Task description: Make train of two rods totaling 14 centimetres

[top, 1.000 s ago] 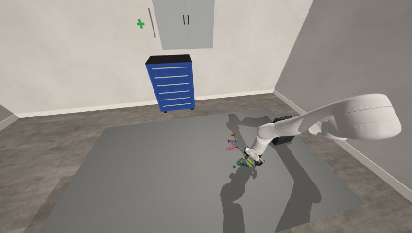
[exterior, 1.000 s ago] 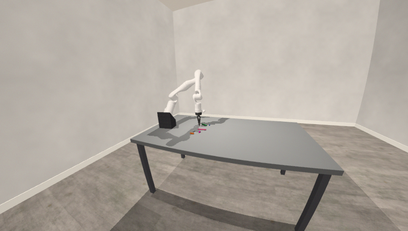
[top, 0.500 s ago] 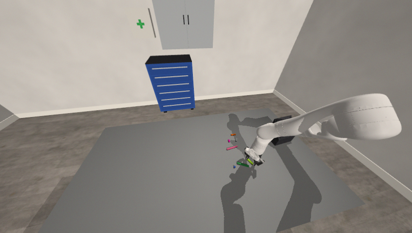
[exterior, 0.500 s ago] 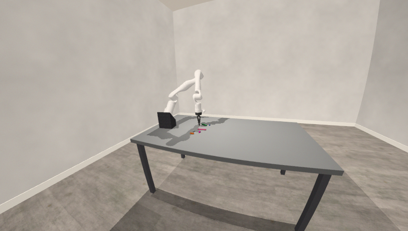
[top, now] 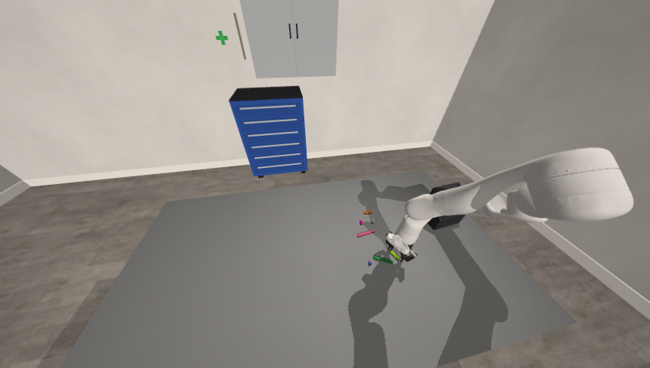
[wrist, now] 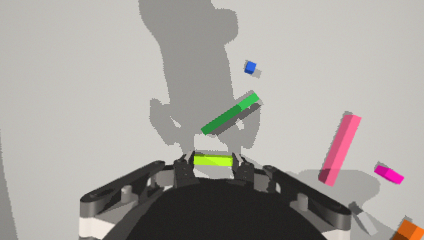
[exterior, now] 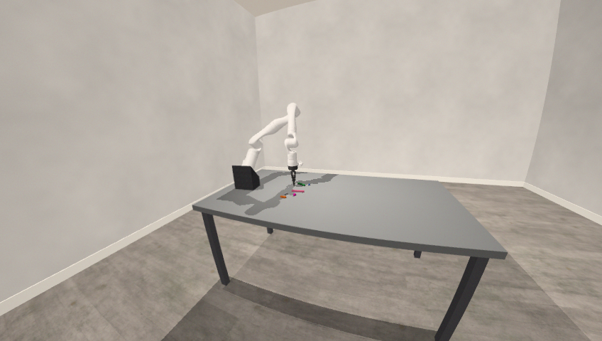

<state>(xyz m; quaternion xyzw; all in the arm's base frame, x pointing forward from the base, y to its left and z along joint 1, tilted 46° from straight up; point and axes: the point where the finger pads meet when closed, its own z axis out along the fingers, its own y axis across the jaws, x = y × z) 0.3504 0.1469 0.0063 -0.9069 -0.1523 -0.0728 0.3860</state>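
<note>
The green rod lies 60 mm ahead of my hand and 10 mm below it. The rest, counted from my hand: blue rod 120 mm ahead, 10 mm below; then lime rod 10 mm below; then pink rod 70 mm ahead, 140 mm to the right, 10 mm below.
</note>
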